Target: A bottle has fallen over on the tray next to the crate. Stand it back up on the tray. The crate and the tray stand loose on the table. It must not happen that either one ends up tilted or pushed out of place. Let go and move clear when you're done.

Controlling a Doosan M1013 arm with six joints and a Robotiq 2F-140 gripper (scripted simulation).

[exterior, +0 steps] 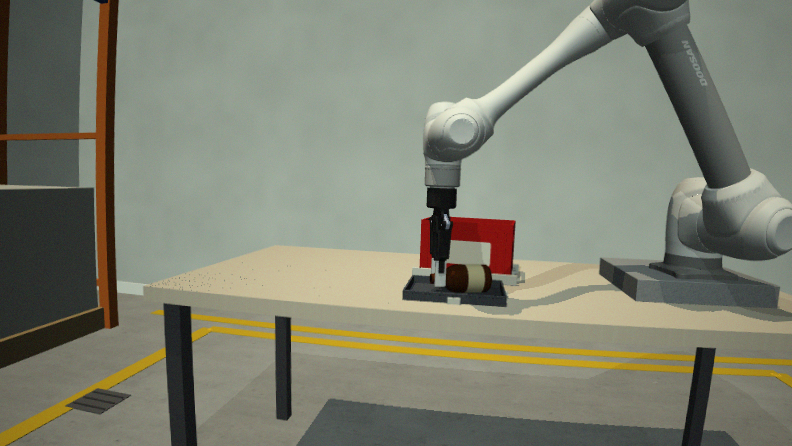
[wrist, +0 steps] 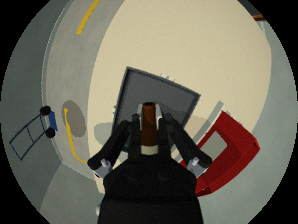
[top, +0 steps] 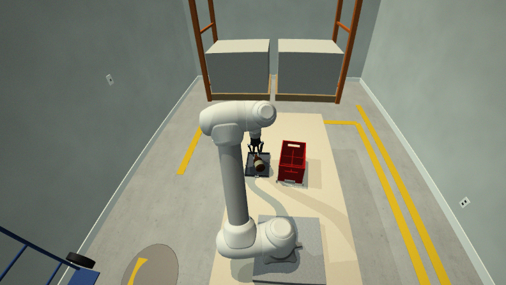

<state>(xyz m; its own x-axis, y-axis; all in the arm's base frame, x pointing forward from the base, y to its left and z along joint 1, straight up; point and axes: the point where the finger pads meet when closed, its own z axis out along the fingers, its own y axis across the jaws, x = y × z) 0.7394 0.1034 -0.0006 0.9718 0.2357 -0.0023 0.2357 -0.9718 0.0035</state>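
My hand is 6 cm past the bottle, 1 cm to the left of it and 2 cm above it. Also, from my hand: tray 5 cm behind, 1 cm to the right, 5 cm below; then red crate 11 cm behind, 28 cm to the right, 2 cm above.
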